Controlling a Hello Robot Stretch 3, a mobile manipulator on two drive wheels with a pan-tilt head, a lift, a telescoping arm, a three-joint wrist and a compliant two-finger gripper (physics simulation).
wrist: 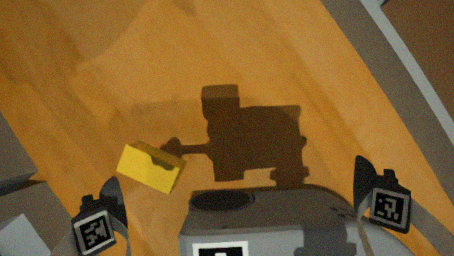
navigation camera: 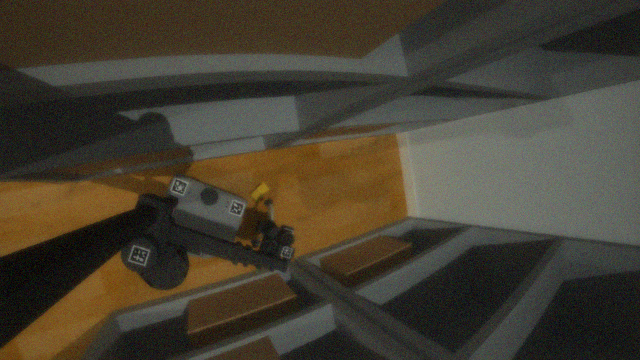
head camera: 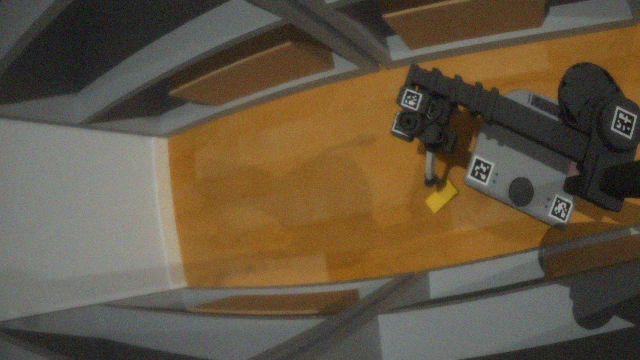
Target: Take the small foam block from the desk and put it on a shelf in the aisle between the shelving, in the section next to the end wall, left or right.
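Places are measured from the robot's base along level axes (x ahead, y left, z up), in millimetres.
Pixels of known places: robot's base, origin of the base link: [navigation camera: 208, 195] [head camera: 520, 190].
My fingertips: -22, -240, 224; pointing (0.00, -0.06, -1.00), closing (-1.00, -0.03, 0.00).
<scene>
Ahead of a thing's pixels: the offset from my fingertips to its top centre, as dx, dy, dz.
The small yellow foam block @(+131, +14, -164) [head camera: 442, 197] [navigation camera: 260, 191] [wrist: 150, 168] lies on the wooden aisle floor, close to the robot's base. My gripper [head camera: 435, 145] [navigation camera: 270, 224] [wrist: 237, 187] points down over the floor, open and empty. In the wrist view its fingers stand wide apart, and the block shows just inside and ahead of the left finger, below it. In the head view one finger shows beside the block; the other is hidden under the wrist. The shelving section next to the end wall holds a brown box @(-104, -683, +123) [head camera: 255, 72] [navigation camera: 367, 257] low down on one side.
The white end wall [head camera: 75, 210] [navigation camera: 515, 175] closes the aisle. Grey shelving flanks both sides, with uprights [head camera: 345, 37] [navigation camera: 350, 300] between sections. The robot's base [head camera: 525, 165] [navigation camera: 207, 205] [wrist: 330, 240] stands beside the block. Another brown box @(-475, -99, +123) [head camera: 465, 22] [navigation camera: 240, 305] sits in the neighbouring section.
</scene>
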